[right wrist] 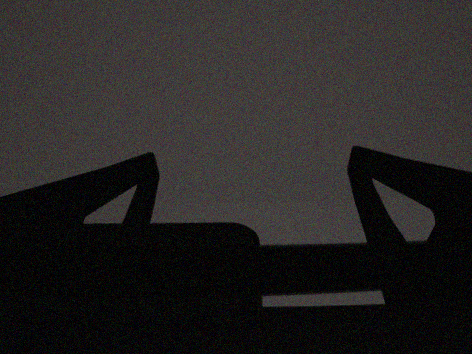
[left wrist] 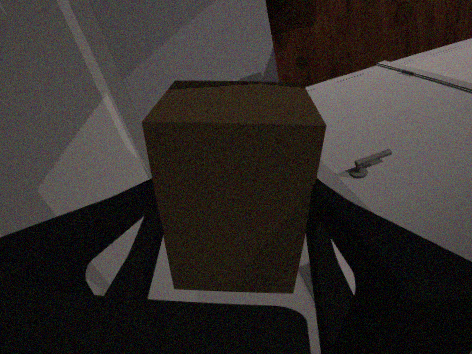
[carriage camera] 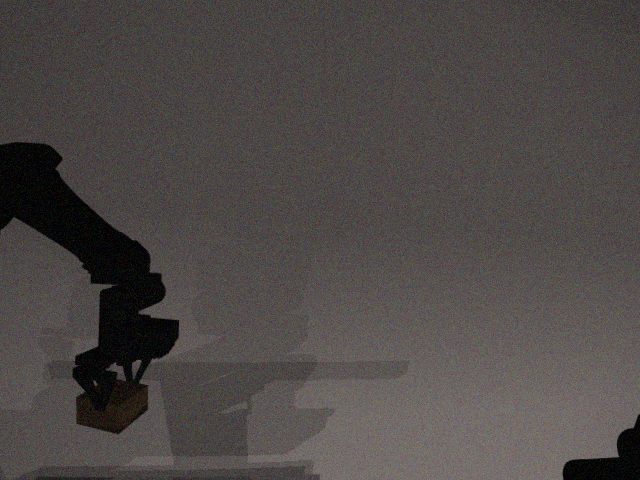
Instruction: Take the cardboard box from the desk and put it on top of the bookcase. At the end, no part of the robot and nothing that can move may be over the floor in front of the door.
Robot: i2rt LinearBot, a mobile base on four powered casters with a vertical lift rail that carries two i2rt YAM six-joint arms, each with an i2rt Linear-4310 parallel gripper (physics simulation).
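Frame: origin at the left arm's base, x ahead, y left, z up, level; centimetres.
Seen in the pictures: left gripper, fingertip midpoint: (left wrist: 235, 188) (carriage camera: 117, 399); right gripper, fingertip midpoint: (right wrist: 251, 160).
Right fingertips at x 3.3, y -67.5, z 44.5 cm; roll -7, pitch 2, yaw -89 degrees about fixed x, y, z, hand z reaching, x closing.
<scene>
Offsets run from my right fingertips to a thing's top centre. "pt": to the spot under its first point.
The brown cardboard box @(dy +68.2, dx +20.7, dz -44.2 cm) (carriage camera: 129, 411) (left wrist: 235, 215) is held in the air at the lower left of the carriage view and fills the middle of the left wrist view. My left gripper (carriage camera: 119, 395) (left wrist: 235, 188) points down and is shut on the box, one finger at each side. My right gripper (right wrist: 251, 160) is open, with bare grey wall between its fingers in the right wrist view. A white door (left wrist: 400, 200) with a grey lever handle @(pt dy +111.0, dx -26.4, dz -103.5 cm) (left wrist: 373, 159) shows at the right of the left wrist view. The desk does not show, and I cannot make out the bookcase.
A grey wall (carriage camera: 413, 180) fills the background of the carriage view, with arm shadows on it. A dark band @(pt dy +69.9, dx +36.2, dz -95.4 cm) (carriage camera: 175, 472) lies along the bottom left; I cannot tell what it is. Dark brown wood (left wrist: 370, 35) shows beyond the door. Part of my right arm (carriage camera: 599, 469) shows at the lower right.
</scene>
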